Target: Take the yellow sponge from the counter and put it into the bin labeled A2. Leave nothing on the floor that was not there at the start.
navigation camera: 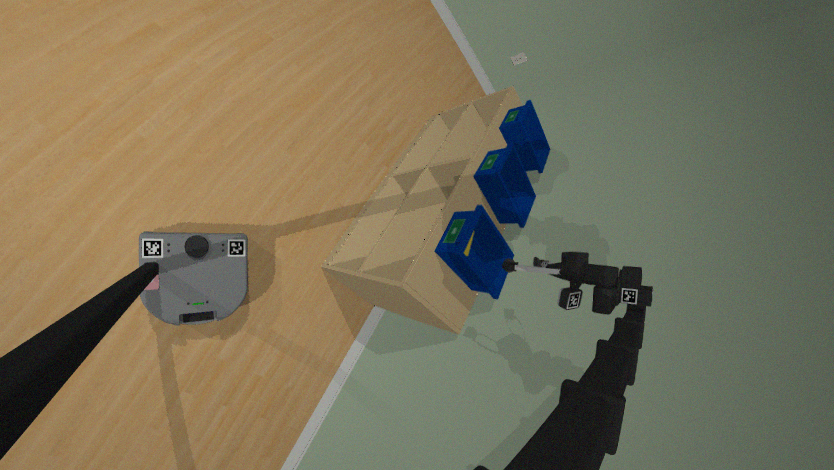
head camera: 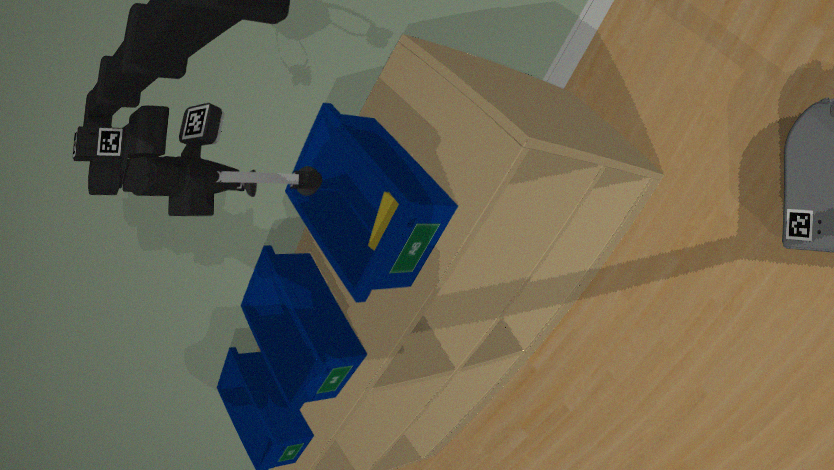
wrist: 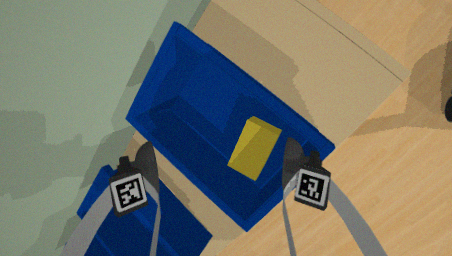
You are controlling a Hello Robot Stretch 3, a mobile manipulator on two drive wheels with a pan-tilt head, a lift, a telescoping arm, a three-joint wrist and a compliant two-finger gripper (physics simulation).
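Pixels of known places: gripper, fingertip midpoint: (navigation camera: 518, 263) (head camera: 286, 182) (wrist: 220, 157); robot's base at its link origin: (navigation camera: 196, 245).
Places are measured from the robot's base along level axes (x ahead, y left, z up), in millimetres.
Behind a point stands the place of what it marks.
Observation:
The yellow sponge (head camera: 383, 220) {x 33, y -789, z 658 mm} (navigation camera: 469, 244) {x 28, y -799, z 658 mm} (wrist: 254, 149) {x 40, y -775, z 658 mm} lies tilted inside the largest blue bin (head camera: 373, 151) {x -77, y -755, z 714 mm} (navigation camera: 496, 233) {x 69, y -869, z 727 mm} (wrist: 200, 65) {x -114, y -906, z 613 mm}, toward its labelled front wall. The green label (head camera: 414, 248) {x 74, y -717, z 653 mm} (navigation camera: 454, 231) {x 72, y -716, z 655 mm} on this bin starts with A; its second character is too blurred to be sure of. My gripper (head camera: 278, 182) {x -22, y -751, z 875 mm} (navigation camera: 524, 264) {x -22, y -751, z 875 mm} (wrist: 220, 157) {x -22, y -751, z 875 mm} is open, its fingers wide apart with no object between them. It is above the bin, near its wall-side rim in the head view, and apart from the sponge.
Two smaller blue bins, a middle one (head camera: 303, 321) {x 229, y -940, z 723 mm} (navigation camera: 504, 180) {x 317, y -1118, z 621 mm} and a far one (head camera: 262, 408) {x 497, y -1160, z 718 mm} (navigation camera: 528, 137) {x 510, y -1150, z 731 mm}, stand in line on the wooden shelf unit (head camera: 478, 151) {x -81, y -627, z 610 mm} (navigation camera: 431, 291) {x -131, y -658, z 610 mm} (wrist: 350, 65) {x -112, y -624, z 610 mm} by the green wall. My base (head camera: 811, 175) {x -101, y -106, z 160 mm} (navigation camera: 192, 286) {x -130, y 15, z 159 mm} is on the wooden floor; my arm (head camera: 163, 46) {x -86, y -347, z 1205 mm} (navigation camera: 583, 408) {x -84, y -230, z 1197 mm} is extended.

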